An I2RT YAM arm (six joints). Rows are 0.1 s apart.
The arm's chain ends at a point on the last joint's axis. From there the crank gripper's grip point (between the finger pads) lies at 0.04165 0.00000 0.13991 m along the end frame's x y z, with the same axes.
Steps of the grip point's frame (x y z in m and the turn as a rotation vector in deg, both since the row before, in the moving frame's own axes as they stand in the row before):
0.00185 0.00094 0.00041 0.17 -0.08 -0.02
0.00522 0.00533 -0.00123 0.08 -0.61 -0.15
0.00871 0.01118 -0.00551 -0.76 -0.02 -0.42
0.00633 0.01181 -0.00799 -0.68 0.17 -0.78
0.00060 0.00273 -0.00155 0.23 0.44 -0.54
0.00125 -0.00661 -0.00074 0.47 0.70 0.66
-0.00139 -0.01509 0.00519 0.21 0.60 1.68
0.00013 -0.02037 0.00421 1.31 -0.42 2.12
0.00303 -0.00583 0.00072 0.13 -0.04 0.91
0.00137 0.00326 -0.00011 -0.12 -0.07 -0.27
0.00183 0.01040 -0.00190 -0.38 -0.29 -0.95
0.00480 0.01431 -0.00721 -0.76 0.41 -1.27
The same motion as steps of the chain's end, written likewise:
0.00205 0.00137 0.00035 0.17 -0.08 -0.02
0.00671 0.00563 -0.00167 0.08 -0.61 -0.15
0.00875 0.00963 -0.00551 -0.76 -0.02 -0.42
0.00591 0.01072 -0.00786 -0.68 0.17 -0.78
-0.00047 0.00369 -0.00122 0.23 0.44 -0.54
-0.00046 -0.00595 -0.00022 0.47 0.70 0.66
-0.00284 -0.01582 0.00563 0.21 0.60 1.68
0.00113 -0.01869 0.00393 1.31 -0.42 2.12
0.00313 -0.00617 0.00069 0.13 -0.04 0.91
0.00154 0.00316 -0.00016 -0.12 -0.07 -0.27
0.00254 0.01016 -0.00211 -0.38 -0.29 -0.95
0.00379 0.01339 -0.00690 -0.76 0.41 -1.27

